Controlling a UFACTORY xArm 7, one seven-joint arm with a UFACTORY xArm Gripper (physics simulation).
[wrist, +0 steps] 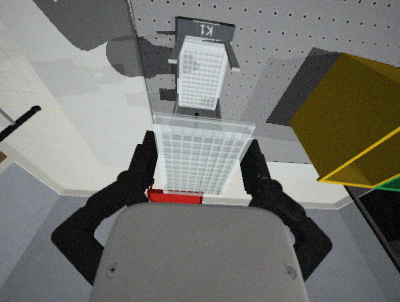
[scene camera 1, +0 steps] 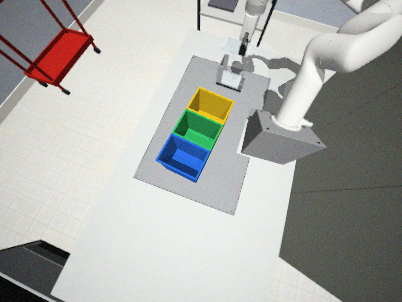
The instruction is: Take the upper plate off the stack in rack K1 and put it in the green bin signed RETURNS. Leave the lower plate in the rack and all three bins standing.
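Seen in the pictures: gripper, fingertip midpoint: [wrist: 201, 145] [scene camera 1: 244, 48]; arm's base at its link origin: [scene camera 1: 285, 123].
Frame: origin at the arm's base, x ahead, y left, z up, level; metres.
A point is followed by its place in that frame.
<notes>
My gripper [scene camera 1: 243, 47] @(x 0.257, y -0.309, z 0.037 m) [wrist: 201, 145] @(x 0.257, y -0.309, z 0.037 m) is shut on the upper plate [scene camera 1: 230, 46] @(x 0.321, y -0.291, z 0.043 m) [wrist: 197, 160] @(x 0.273, y -0.312, z 0.043 m), a clear gridded plate. The fingers grip its two long sides and hold it above and behind rack K1 [scene camera 1: 229, 88] @(x 0.270, y -0.263, z -0.194 m) [wrist: 205, 30] @(x 0.209, y -0.308, z -0.181 m), apart from it. The lower plate [scene camera 1: 232, 78] @(x 0.271, y -0.313, z -0.165 m) [wrist: 201, 75] @(x 0.276, y -0.312, z -0.164 m) sits in the rack. The green bin [scene camera 1: 200, 131] @(x 0.349, y 0.072, z -0.171 m) [wrist: 393, 184] @(x 0.426, y 0.108, z -0.030 m) stands upright between the yellow bin [scene camera 1: 212, 104] @(x 0.327, y -0.057, z -0.098 m) [wrist: 345, 120] @(x 0.307, y -0.057, z -0.083 m) and the blue bin [scene camera 1: 183, 158] @(x 0.390, y 0.232, z -0.196 m); a corner of it shows in the wrist view. No RETURNS lettering is readable.
The bins and rack stand on a grey perforated board [scene camera 1: 210, 190] @(x 0.211, y 0.344, z -0.198 m) [wrist: 280, 30] @(x 0.207, y -0.177, z -0.198 m) on the white table [scene camera 1: 165, 225] @(x 0.366, y 0.558, z -0.211 m). The yellow bin is the one nearest the rack. A grey box-shaped arm base [scene camera 1: 282, 142] @(x 0.012, y 0.105, z 0.029 m) stands at the board's right side. A red cart [scene camera 1: 62, 55] stands on the floor at left.
</notes>
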